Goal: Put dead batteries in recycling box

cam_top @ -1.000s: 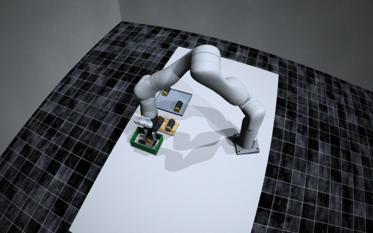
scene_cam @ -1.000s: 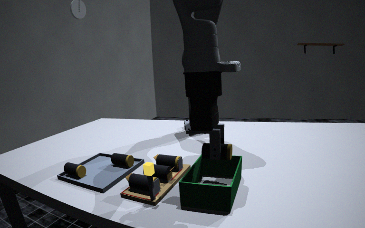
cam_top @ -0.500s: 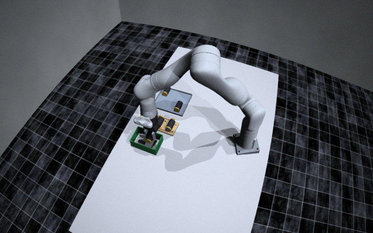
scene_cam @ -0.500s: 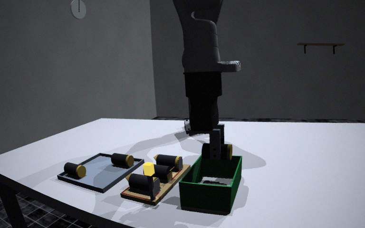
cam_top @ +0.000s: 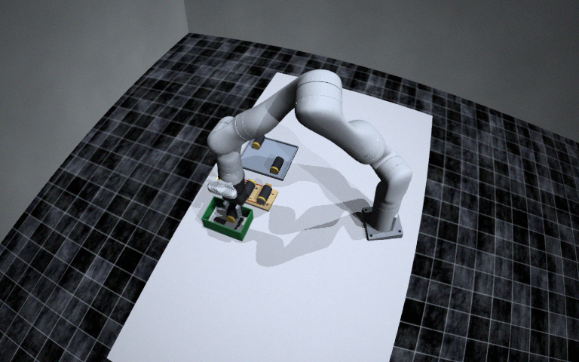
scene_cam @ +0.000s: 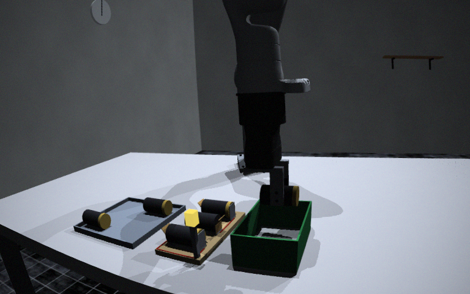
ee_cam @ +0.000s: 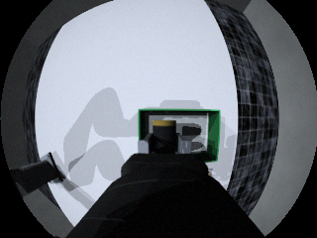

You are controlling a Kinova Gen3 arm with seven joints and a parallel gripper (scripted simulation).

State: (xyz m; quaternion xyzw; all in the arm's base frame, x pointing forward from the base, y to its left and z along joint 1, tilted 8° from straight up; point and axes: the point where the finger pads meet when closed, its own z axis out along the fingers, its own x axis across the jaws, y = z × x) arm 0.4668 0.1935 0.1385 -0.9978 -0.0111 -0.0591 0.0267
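My hand is 8 cm above the green recycling box and 3 cm short of it. Round my hand: grey tray (33 cm to the right, 9 cm below, 2 cm ahead).
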